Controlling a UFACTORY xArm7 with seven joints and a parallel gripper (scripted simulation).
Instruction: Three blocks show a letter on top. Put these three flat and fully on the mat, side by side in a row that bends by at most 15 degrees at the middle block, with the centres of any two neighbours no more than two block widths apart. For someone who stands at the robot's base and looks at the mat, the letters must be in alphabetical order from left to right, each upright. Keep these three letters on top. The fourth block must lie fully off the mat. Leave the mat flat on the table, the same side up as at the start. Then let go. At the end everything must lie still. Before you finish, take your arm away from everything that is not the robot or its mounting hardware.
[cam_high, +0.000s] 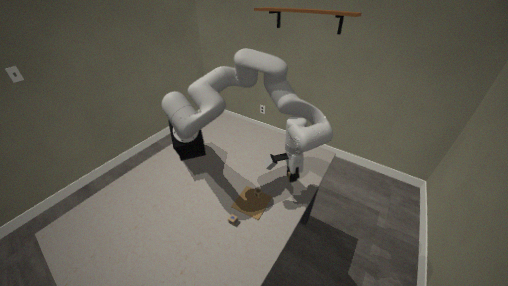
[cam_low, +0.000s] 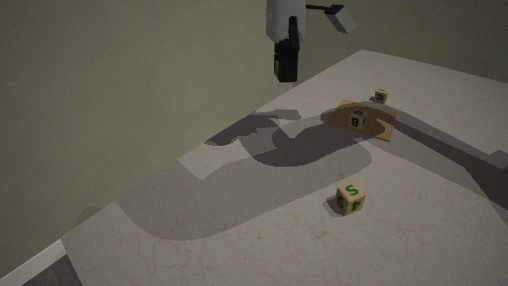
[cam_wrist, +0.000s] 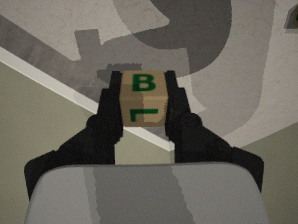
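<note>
My gripper is now 13 cm to the left of the tan mat, 13 cm past it and 13 cm above it. The rest, counted from my hand: wooden block (18 cm behind, 13 cm to the left, 11 cm below).
</note>
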